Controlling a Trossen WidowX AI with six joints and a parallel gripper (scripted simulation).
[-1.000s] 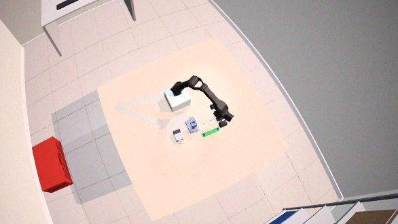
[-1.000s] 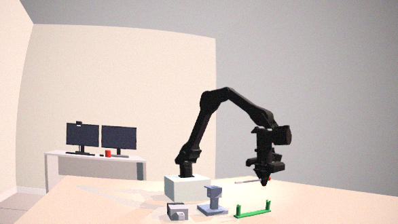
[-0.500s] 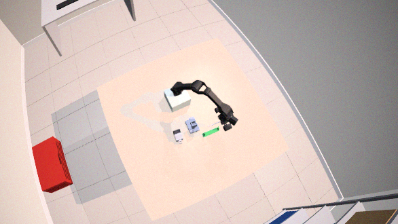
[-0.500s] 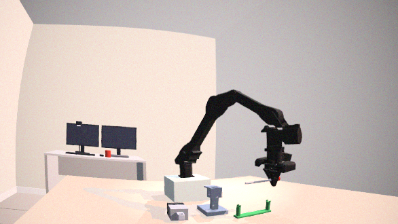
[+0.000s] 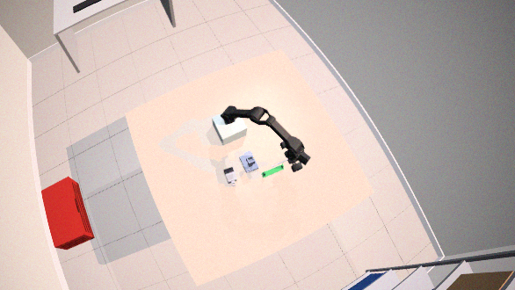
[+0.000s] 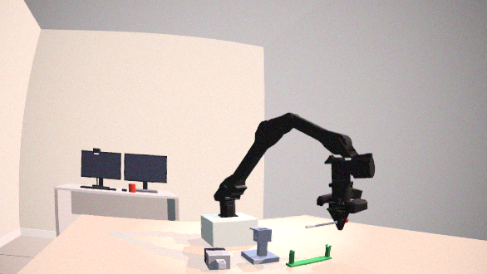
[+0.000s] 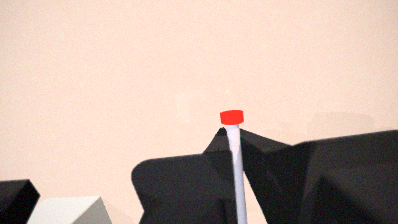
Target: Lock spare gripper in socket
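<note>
The green rack lies 100 mm to the right of my gripper tip, 60 mm below it and 10 mm ahead of it. Also, from my gripper tip: socket (220 mm to the right, 90 mm behind, 30 mm below); then spare gripper (350 mm to the right, 60 mm below, 40 mm behind).
</note>
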